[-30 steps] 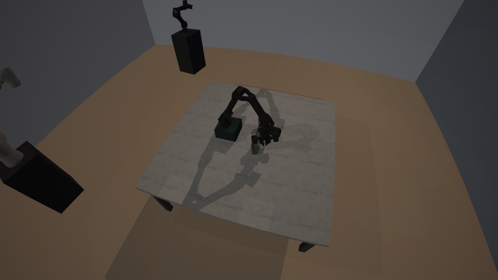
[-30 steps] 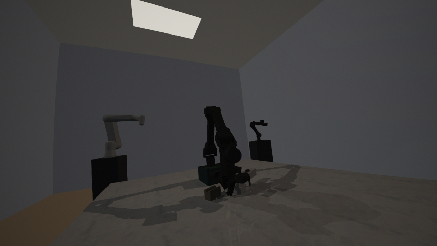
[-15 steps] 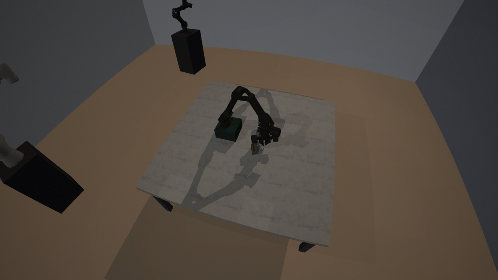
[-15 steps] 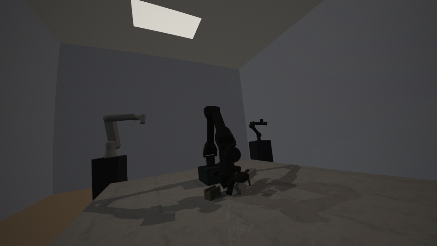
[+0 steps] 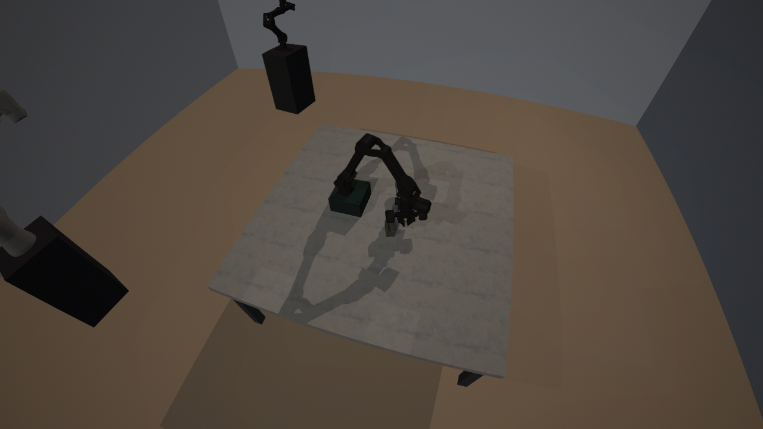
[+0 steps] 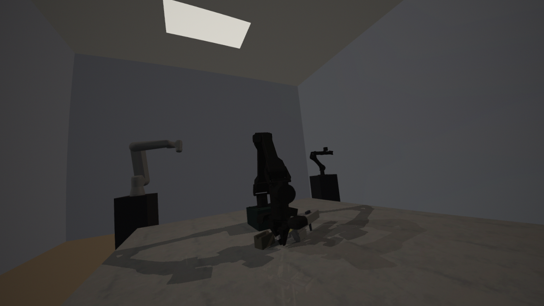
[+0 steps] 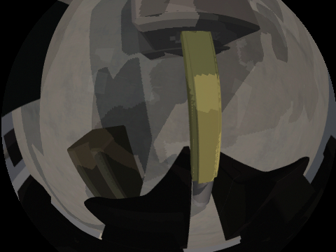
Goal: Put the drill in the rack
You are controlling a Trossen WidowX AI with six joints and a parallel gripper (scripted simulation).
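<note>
Right now the drill is 4 cm above my gripper tip, 3 cm to the left of it and 2 cm behind it. Round my gripper tip: rack (6 cm behind, 5 cm to the right, 1 cm above).
</note>
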